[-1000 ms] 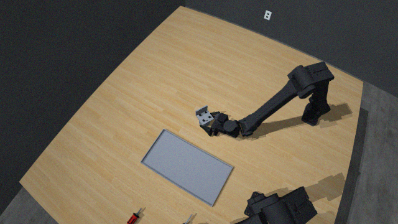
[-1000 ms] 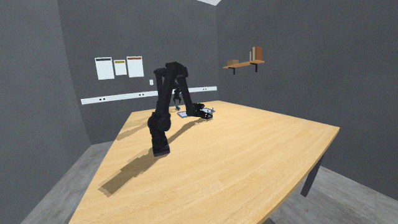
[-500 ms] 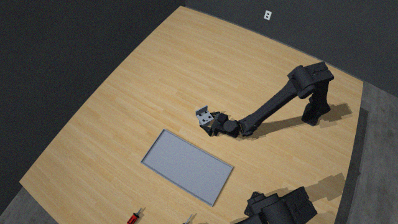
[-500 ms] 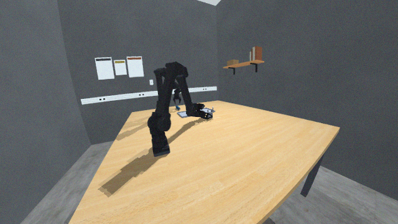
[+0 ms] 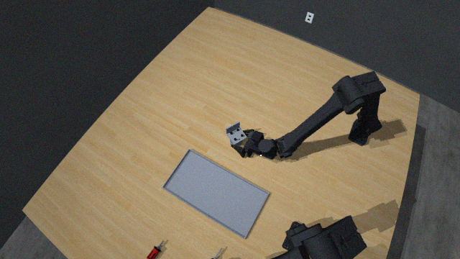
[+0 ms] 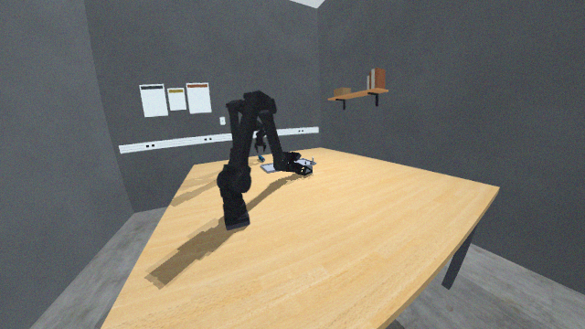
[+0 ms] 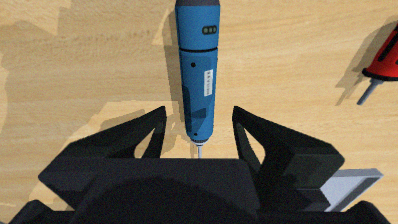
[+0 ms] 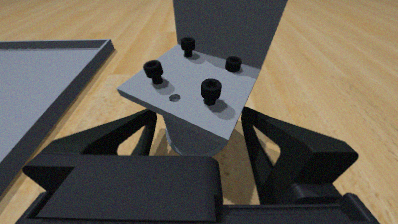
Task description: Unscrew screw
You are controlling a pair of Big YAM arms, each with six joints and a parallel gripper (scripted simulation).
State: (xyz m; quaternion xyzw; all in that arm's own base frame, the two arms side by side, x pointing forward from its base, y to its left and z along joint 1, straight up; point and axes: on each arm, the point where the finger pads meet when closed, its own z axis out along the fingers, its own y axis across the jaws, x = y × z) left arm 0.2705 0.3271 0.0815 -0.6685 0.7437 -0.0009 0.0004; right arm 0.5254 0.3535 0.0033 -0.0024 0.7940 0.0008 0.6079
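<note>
Right now the joint module is 10 mm above my right hand. Round my right hand: grey bracket (50 mm above); then grey tray (250 mm to the left, 80 mm behind, 20 mm below).
</note>
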